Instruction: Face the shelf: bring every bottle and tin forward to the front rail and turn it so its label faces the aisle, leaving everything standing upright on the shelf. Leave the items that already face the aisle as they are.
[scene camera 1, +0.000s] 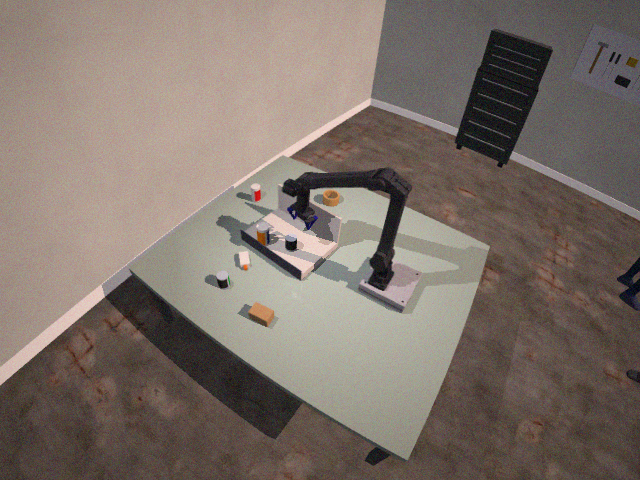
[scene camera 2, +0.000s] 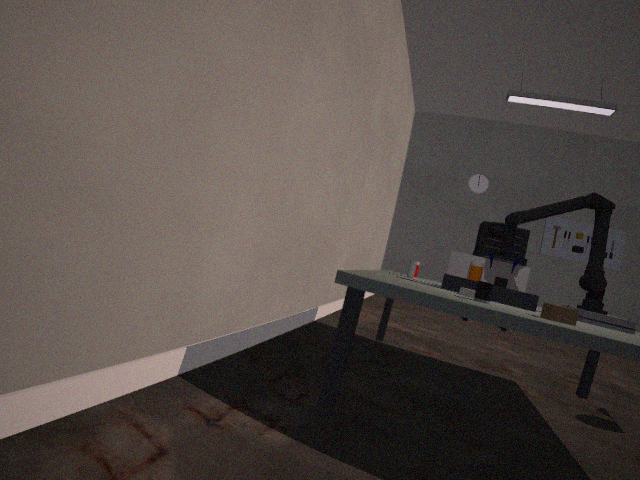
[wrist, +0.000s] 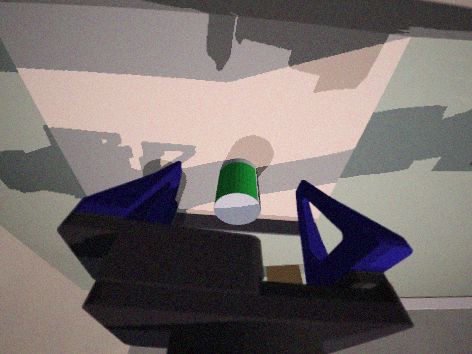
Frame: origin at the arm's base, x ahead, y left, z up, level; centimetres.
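Where they show: gripper, fingertip midpoint: (scene camera 1: 301, 224) (scene camera 2: 500, 271) (wrist: 241, 177); arm's base, link origin: (scene camera 1: 380, 278) (scene camera 2: 591, 311).
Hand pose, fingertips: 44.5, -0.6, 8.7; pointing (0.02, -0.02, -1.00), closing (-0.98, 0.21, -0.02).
Observation:
Each offset is from my fingertips to the top centre of the thing, as dx, dy, dz.
The shelf (scene camera 1: 313, 254) (scene camera 2: 454, 263) (wrist: 200, 107) has a dark front rail {+6.9, +16.7, -7.4} (scene camera 1: 273, 256) (scene camera 2: 514, 298) (wrist: 282, 226). A white-topped bottle {+13.6, +12.8, +0.7} (scene camera 1: 263, 235) (scene camera 2: 476, 272) stands upright close behind the rail at the left, orange side to the front, with some dark blue behind. A dark tin {+0.6, +7.5, -3.2} (scene camera 1: 291, 242) (scene camera 2: 500, 282) (wrist: 237, 181) stands upright, set back from the rail. Its green label faces the back panel. My gripper (scene camera 1: 301, 217) (scene camera 2: 502, 268) (wrist: 241, 177) is open and empty, above the shelf toward the back panel. In the wrist view the tin shows between the blue fingers, and the bottle is hidden.
On the table (scene camera 1: 356, 351) (scene camera 2: 403, 290) stand a white-and-red bottle {+41.8, -14.7, -4.4} (scene camera 1: 255, 193) (scene camera 2: 416, 270) and a black-and-green tin {+13.8, +42.0, -7.0} (scene camera 1: 223, 279). A white item with an orange tip {+14.7, +26.2, -11.2} (scene camera 1: 244, 259), a brown block {-11.0, +45.4, -9.0} (scene camera 1: 261, 314) (scene camera 2: 559, 313) (wrist: 284, 274) and an orange ring {+5.9, -39.6, -9.0} (scene camera 1: 331, 202) lie around the shelf.

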